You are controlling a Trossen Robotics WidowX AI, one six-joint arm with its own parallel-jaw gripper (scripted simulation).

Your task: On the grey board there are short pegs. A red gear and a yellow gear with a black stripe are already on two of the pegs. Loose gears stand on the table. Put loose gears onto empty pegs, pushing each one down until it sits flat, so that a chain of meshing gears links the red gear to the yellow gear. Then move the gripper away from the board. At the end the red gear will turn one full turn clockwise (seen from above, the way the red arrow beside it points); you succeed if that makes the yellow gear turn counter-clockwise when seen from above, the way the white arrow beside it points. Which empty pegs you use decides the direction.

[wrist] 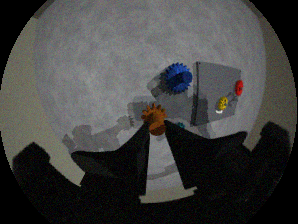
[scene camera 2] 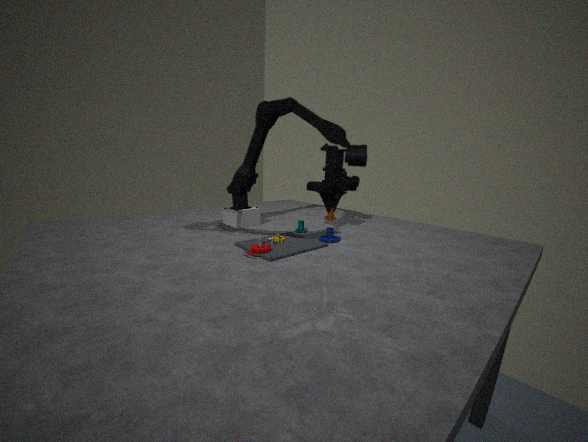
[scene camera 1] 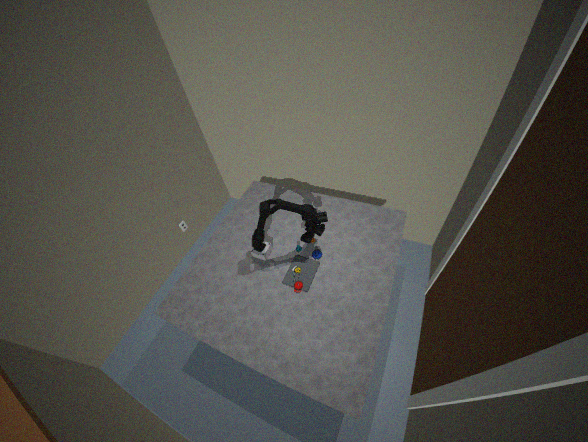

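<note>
Through the wrist view I can see my gripper. It holds an orange gear.
</note>
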